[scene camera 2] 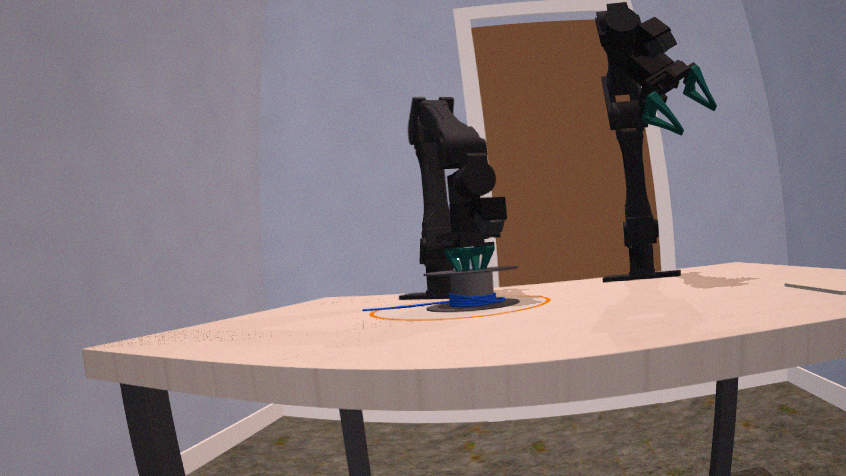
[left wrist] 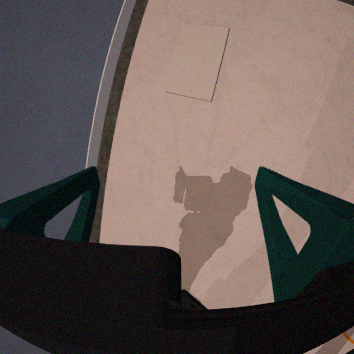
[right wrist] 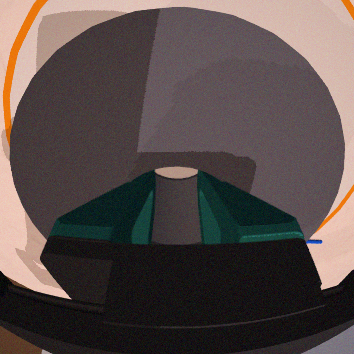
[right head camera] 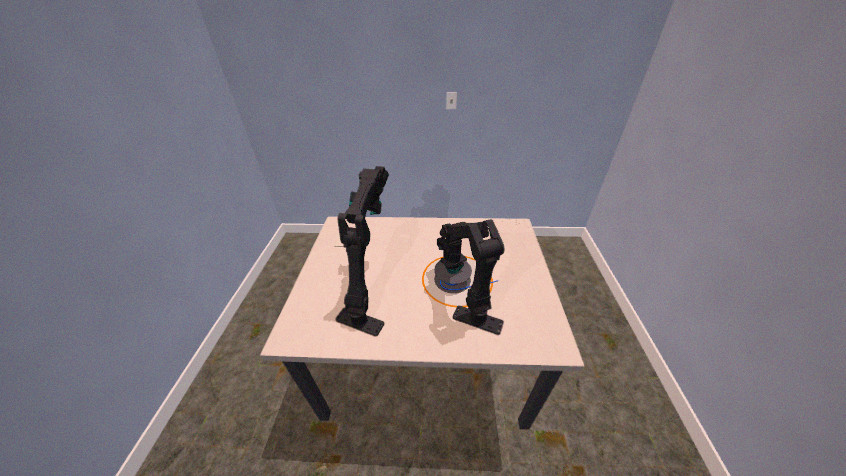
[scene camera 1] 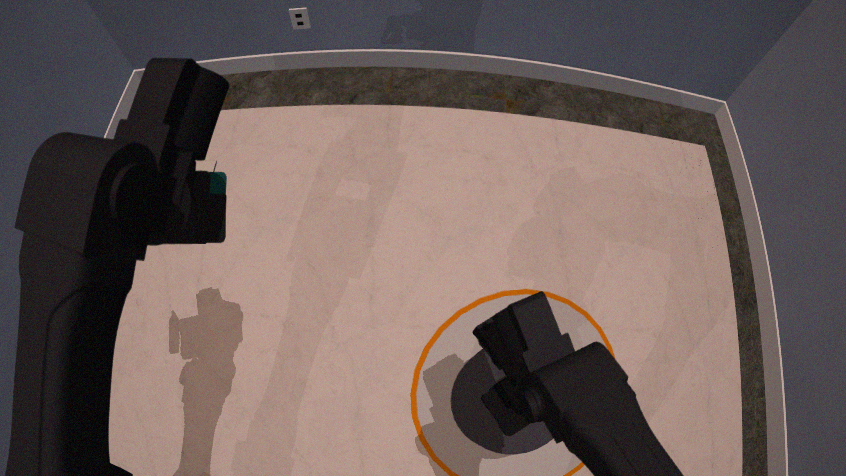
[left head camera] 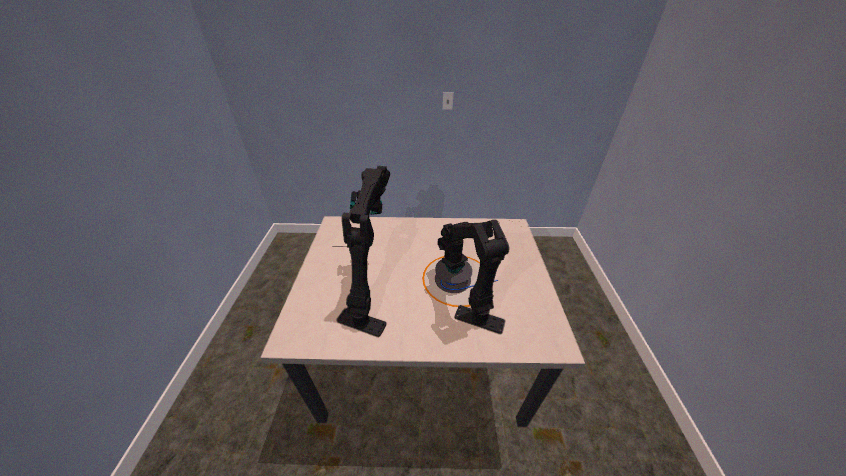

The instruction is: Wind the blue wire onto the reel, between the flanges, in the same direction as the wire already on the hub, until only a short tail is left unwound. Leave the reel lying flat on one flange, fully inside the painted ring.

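Frame: origin at the left arm's base, x ahead, y left, z up, level; millimetres.
Seen in the pictures: left gripper, fingertip midpoint: (scene camera 2: pixel 699 120) (left wrist: pixel 176 175); right gripper, fingertip midpoint: (scene camera 2: pixel 472 288) (right wrist: pixel 175 173) (right head camera: pixel 452 274) (left head camera: pixel 453 274); left arm's base at its link origin: (scene camera 2: pixel 642 278) (right head camera: pixel 359 322) (left head camera: pixel 361 322); right arm's base at its link origin: (scene camera 2: pixel 441 297) (right head camera: pixel 477 320) (left head camera: pixel 479 319).
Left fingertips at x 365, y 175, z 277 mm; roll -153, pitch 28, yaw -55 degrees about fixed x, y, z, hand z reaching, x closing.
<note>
Offsets run from my left fingertips to a thing's middle. "spot": to the spot under its first point.
The grey reel {dx +0, dy -453, dz -244 mm} (left head camera: pixel 443 273) (scene camera 1: pixel 473 402) (scene camera 2: pixel 471 282) (right wrist: pixel 175 75) lies flat on one flange inside the orange ring {spot: dx -21, dy -314, dz -276 mm} (scene camera 1: pixel 414 378) (scene camera 2: pixel 550 300). The blue wire {spot: dx +38, dy -433, dz -263 mm} (scene camera 2: pixel 473 300) is coiled low on the hub between the flanges. Its free tail runs outward past the flange, leftward in scene camera 2, ending near or over the ring; its tip also shows in the right wrist view (right wrist: pixel 314 241). My right gripper (scene camera 2: pixel 471 269) (right wrist: pixel 175 173) has its narrowly spaced fingers in the reel's bore, against the bore walls. My left gripper (scene camera 2: pixel 698 121) (left wrist: pixel 176 175) is open and empty, high above the table.
A thin pale panel {dx +81, dy +186, dz -274 mm} (left wrist: pixel 197 62) lies flat near the table's far left edge in the left wrist view, and at the right in scene camera 2 (scene camera 2: pixel 816 288). The right arm (left head camera: pixel 486 272) bends over the reel and hides part of the ring.
</note>
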